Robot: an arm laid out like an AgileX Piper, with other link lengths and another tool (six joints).
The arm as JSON. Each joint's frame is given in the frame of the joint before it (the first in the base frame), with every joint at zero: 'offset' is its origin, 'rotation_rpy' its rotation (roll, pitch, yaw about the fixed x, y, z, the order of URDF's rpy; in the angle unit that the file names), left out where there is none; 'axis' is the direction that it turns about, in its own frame. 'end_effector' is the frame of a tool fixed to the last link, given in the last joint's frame.
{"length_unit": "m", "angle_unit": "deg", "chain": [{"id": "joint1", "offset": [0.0, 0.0, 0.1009], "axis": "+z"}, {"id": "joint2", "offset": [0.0, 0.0, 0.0], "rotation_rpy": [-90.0, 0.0, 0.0], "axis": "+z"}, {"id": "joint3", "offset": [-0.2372, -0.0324, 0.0], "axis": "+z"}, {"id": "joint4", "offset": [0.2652, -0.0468, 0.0], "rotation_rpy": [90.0, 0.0, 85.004], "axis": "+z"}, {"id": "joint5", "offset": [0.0, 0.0, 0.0], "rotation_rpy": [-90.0, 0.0, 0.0], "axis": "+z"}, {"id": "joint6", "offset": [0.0, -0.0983, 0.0], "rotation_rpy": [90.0, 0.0, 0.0], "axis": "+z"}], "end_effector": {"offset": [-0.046, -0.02, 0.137], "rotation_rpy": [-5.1, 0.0, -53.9]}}
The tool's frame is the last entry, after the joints.
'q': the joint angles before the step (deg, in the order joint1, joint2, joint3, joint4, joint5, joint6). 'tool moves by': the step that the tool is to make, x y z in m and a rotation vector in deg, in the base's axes. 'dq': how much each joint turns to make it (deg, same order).
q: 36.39, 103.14, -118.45, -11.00, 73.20, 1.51
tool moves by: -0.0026, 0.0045, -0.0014, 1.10, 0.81, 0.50
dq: 0.00, 0.02, -0.03, 1.46, 0.01, 0.00
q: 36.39, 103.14, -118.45, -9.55, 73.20, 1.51
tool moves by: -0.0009, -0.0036, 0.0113, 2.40, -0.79, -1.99
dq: -0.01, -1.01, -0.15, -0.10, -0.49, 2.60
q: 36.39, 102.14, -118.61, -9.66, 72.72, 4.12
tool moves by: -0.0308, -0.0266, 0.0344, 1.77, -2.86, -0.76
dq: -0.01, -10.31, 7.31, -0.75, -0.25, 0.67
